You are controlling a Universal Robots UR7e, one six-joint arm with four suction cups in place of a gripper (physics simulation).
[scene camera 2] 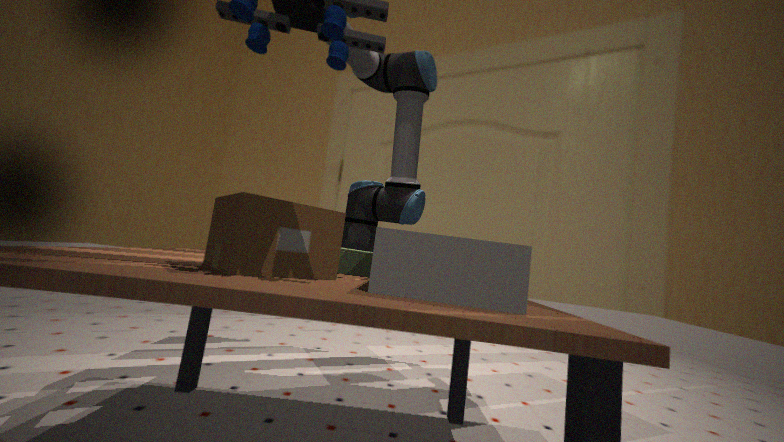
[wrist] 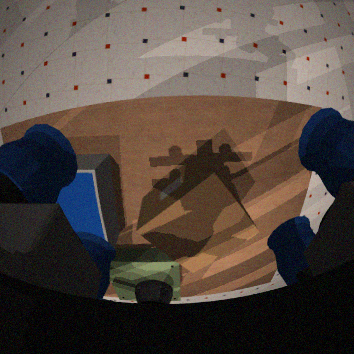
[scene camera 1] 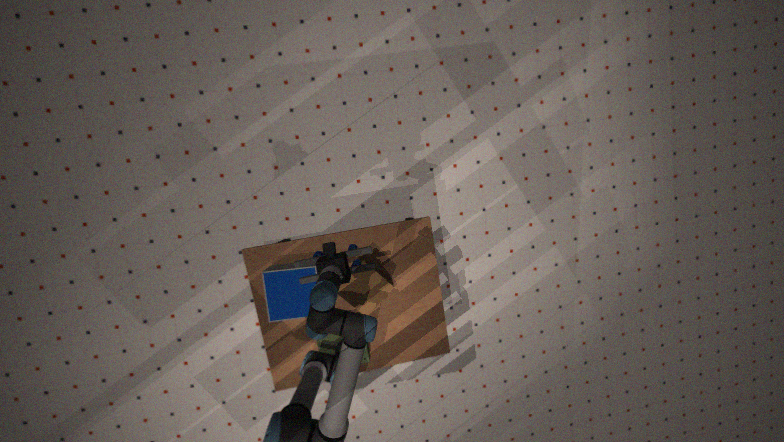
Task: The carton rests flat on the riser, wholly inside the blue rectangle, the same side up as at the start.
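Note:
The brown carton [scene camera 1: 359, 284] [scene camera 2: 241, 236] [wrist: 200, 212] sits on the wooden table, turned at an angle to the riser, with a pale label on one side face. The grey riser [scene camera 2: 450, 269] [wrist: 107, 187] stands beside it, apart from it, with the blue rectangle [scene camera 1: 288, 293] [wrist: 84, 200] on its top. The carton is off the riser. My gripper [scene camera 1: 336, 259] [scene camera 2: 296, 34] [wrist: 187, 200], with four blue suction cups, is open and holds nothing. It hangs well above the carton and table. The arm hides part of the carton and rectangle in the first scene view.
The wooden table [scene camera 1: 409, 307] [scene camera 2: 603, 332] [wrist: 100, 117] bears everything. A green block [scene camera 1: 329, 343] [scene camera 2: 355, 262] [wrist: 150, 272] is near the arm's base, close to the carton and riser. The arm reaches over the table from the base side. Shadows fall across the carton.

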